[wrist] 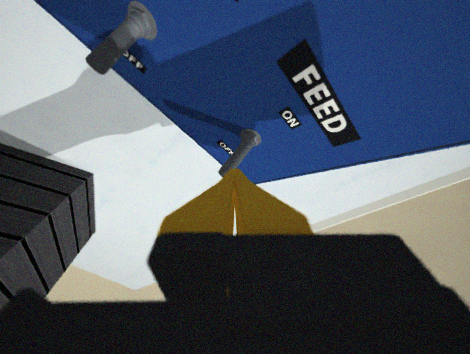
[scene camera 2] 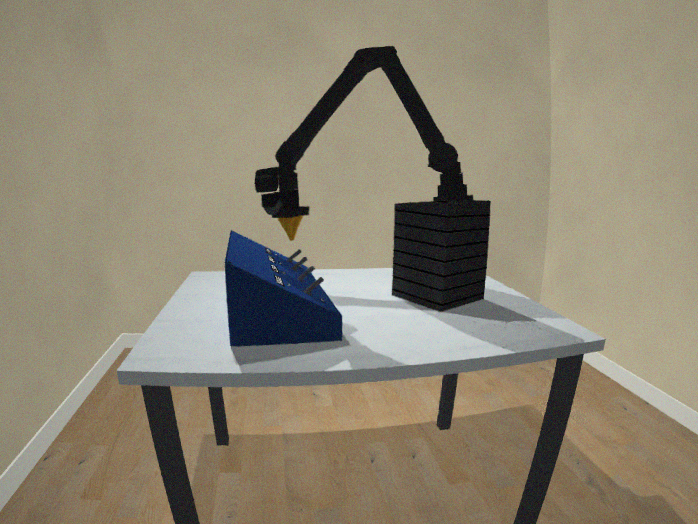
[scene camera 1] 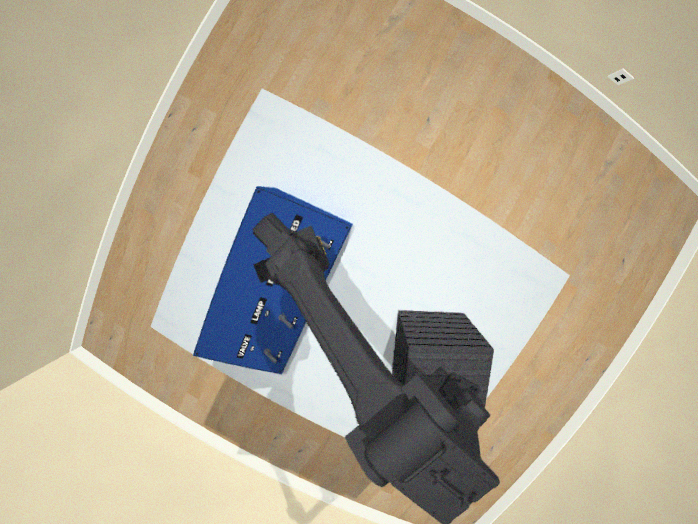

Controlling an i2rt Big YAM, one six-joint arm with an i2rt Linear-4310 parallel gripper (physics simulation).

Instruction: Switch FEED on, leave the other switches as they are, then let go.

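Frame: origin at the arm's base, x ahead, y left, z up, level; centimetres.
Seen in the pictures: gripper, fingertip midpoint: [wrist: 234, 176] [scene camera 2: 292, 240]; arm's base, origin of the base link: [scene camera 2: 452, 201] [scene camera 1: 451, 399].
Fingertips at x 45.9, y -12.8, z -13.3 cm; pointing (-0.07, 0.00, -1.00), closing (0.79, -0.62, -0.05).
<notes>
Pixels of each thing's top centre, then the offset from my fingertips to it. Level surfaces: height alone.
- FEED lever, middle of its top: [wrist: 235, 168] dz -3.0, dx -0.9, dy -1.1 cm
- FEED label, middle of its top: [wrist: 324, 105] [scene camera 1: 292, 230] dz -2.8, dx +7.2, dy -0.5 cm
- DRIVE lever, middle of its top: [wrist: 101, 46] dz -3.0, dx -1.9, dy +10.8 cm
- LAMP lever, middle of its top: [scene camera 1: 285, 324] dz -3.0, dx -2.9, dy +22.8 cm
- VALVE lever, middle of its top: [scene camera 2: 314, 277] [scene camera 1: 269, 359] dz -3.0, dx -3.8, dy +34.8 cm
- white table, its level: dz -16.1 cm
The blue sloped switch box [scene camera 1: 228, 307] [scene camera 2: 270, 307] [wrist: 400, 75] stands on the table. In the wrist view the FEED lever [wrist: 242, 151] leans toward its OFF label [wrist: 225, 147], away from its ON label [wrist: 289, 118]. The FEED label [wrist: 319, 95] lies beyond. The DRIVE lever [wrist: 117, 44] also leans to its OFF side. In scene camera 1 the LAMP lever [scene camera 1: 286, 320] and VALVE lever [scene camera 1: 271, 355] show; the arm hides DRIVE's. My gripper [scene camera 2: 291, 239] [wrist: 234, 176] is shut and empty. Its tips are a little above the FEED lever, overlapping its end in the wrist view; contact is unclear.
The white table [scene camera 1: 428, 225] [scene camera 2: 366, 327] carries the box and the black ribbed pedestal [scene camera 1: 445, 344] [scene camera 2: 439, 253] [wrist: 45, 215] under the arm's base. The arm reaches over the box from the pedestal. The other levers stand in a row beside FEED's.
</notes>
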